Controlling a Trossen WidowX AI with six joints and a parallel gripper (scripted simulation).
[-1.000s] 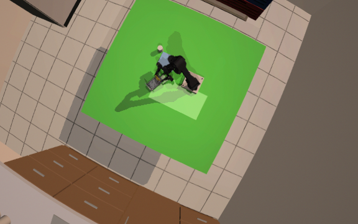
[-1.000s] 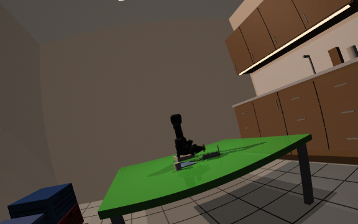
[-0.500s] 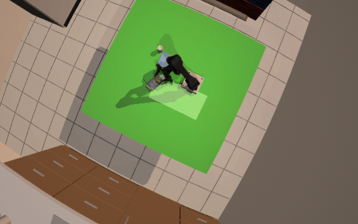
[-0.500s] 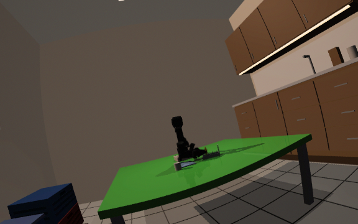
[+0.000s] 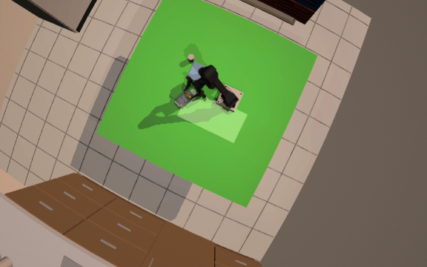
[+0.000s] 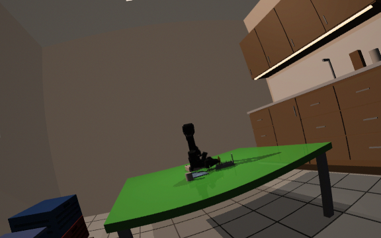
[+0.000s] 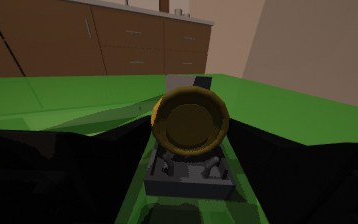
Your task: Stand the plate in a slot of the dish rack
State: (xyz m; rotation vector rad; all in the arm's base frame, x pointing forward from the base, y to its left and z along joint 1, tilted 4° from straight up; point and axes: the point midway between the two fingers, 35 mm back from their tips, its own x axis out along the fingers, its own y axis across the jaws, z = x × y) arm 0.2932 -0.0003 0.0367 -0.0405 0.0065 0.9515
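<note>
Right now the plate is 10 mm to the right of my gripper tip. The rest, counted from my gripper tip: dish rack: 20 mm ahead, 20 mm to the left, 30 mm below; then blue-grey mat: 40 mm behind, 190 mm to the right, 50 mm below; then pale cylinder: 50 mm ahead, 280 mm to the right, 30 mm below.
</note>
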